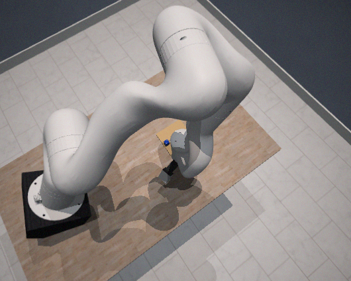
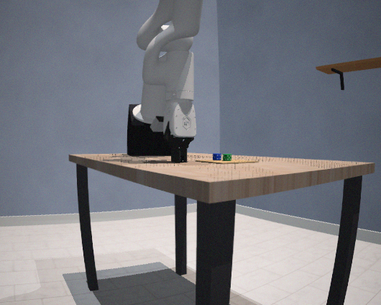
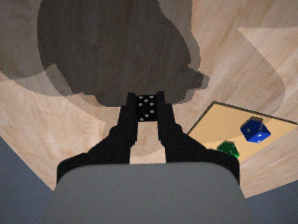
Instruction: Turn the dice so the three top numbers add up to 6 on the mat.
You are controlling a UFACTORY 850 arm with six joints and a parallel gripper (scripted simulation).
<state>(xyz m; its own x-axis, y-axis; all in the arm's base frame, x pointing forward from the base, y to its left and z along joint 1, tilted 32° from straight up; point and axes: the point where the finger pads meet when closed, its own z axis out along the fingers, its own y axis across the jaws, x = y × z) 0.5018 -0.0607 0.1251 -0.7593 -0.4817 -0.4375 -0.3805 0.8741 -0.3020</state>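
Right now my hand is 140 mm to the right of the green die, 30 mm short of it and 10 mm above it. Round my hand: blue die: 140 mm to the left, 20 mm behind, 10 mm below; then black die: 10 mm below; then tan mat: 140 mm to the left, 30 mm ahead, 20 mm below.
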